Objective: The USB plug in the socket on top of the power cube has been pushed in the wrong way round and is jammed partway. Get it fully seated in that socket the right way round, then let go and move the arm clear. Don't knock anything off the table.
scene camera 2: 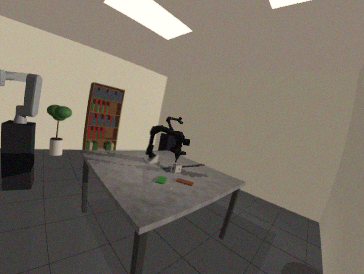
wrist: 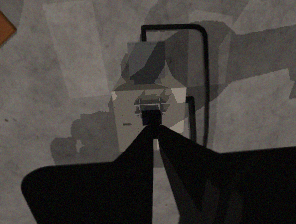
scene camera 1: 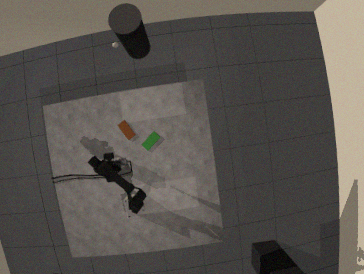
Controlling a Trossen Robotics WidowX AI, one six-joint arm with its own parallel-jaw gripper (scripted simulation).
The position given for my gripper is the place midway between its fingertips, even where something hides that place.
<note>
My gripper (wrist: 154, 131) carries a dark USB plug.
</note>
